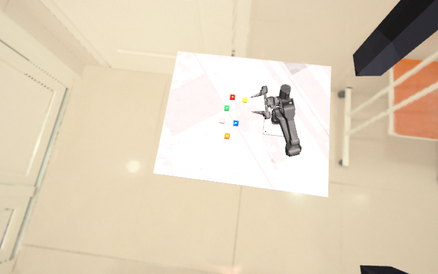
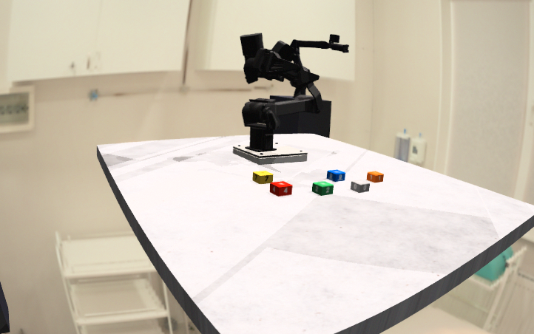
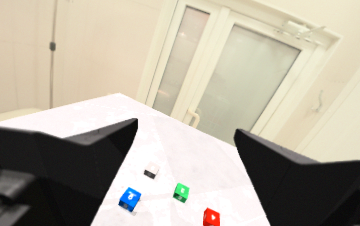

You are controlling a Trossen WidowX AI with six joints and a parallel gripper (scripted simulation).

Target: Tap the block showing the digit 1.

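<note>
Right now my gripper tip is 140 mm short of the orange block showing 1, 120 mm to the right of it and 240 mm above it. Round my gripper tip: blue 8 block: 80 mm ahead, 40 mm to the left, 240 mm below; then yellow 7 block: 10 mm ahead, 130 mm to the right, 240 mm below; then green 2 block: 140 mm ahead, 70 mm to the right, 240 mm below.
</note>
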